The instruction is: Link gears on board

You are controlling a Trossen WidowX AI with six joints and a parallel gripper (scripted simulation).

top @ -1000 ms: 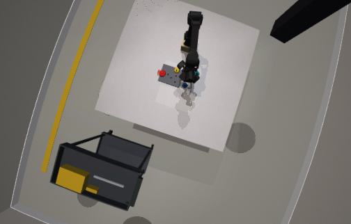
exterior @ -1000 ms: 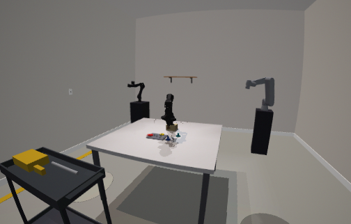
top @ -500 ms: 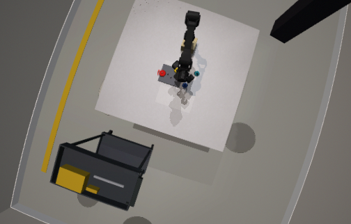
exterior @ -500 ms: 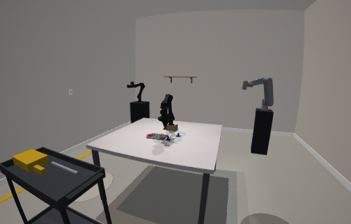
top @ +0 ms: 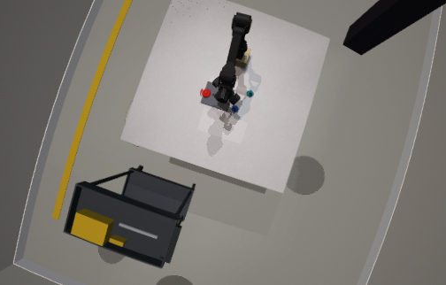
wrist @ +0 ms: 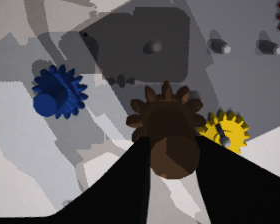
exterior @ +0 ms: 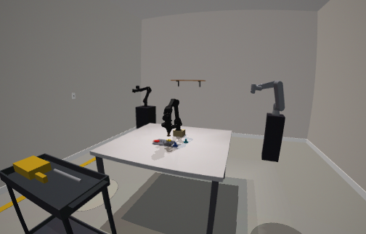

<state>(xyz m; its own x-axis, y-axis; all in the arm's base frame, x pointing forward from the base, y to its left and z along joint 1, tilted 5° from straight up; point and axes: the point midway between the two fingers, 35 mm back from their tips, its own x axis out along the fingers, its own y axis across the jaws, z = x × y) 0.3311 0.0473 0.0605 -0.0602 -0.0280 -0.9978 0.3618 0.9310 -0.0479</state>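
Now: gripper tip 130 mm past the teal gear, 150 mm to the right of it and 110 mm above it. From my gripper tip the other things lie so: yellow gear 70 mm behind, 40 mm to the right, 110 mm below; then blue gear 20 mm ahead, 90 mm to the left, 110 mm below; then brown gear 10 mm below.
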